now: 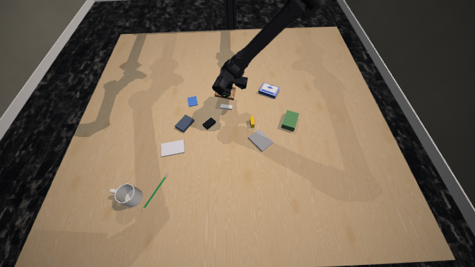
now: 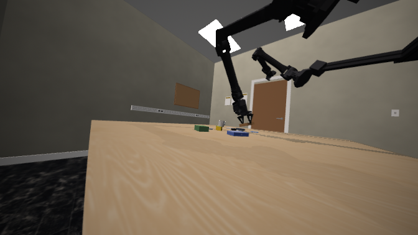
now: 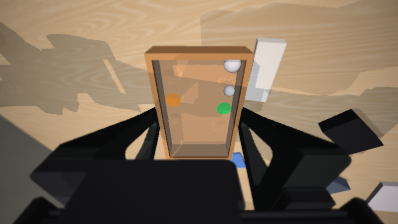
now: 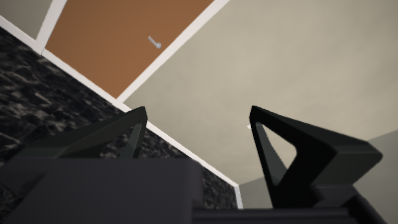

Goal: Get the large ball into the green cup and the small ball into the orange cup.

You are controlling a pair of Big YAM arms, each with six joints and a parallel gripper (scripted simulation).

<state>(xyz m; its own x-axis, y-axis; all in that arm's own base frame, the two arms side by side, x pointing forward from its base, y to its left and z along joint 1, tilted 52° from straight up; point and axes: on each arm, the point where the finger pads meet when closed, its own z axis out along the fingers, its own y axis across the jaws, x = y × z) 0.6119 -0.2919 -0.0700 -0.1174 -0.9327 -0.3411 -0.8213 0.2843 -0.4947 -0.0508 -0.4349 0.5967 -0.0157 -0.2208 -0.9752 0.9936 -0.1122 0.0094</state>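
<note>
My left gripper is now 5 cm short of the white block, 1 cm to the left of it and 7 cm above it. Round my left hand: covered wooden puzzle 1 cm below; then black block 15 cm ahead, 11 cm to the right, 7 cm below; then yellow block 19 cm ahead, 12 cm to the left, 6 cm below.
</note>
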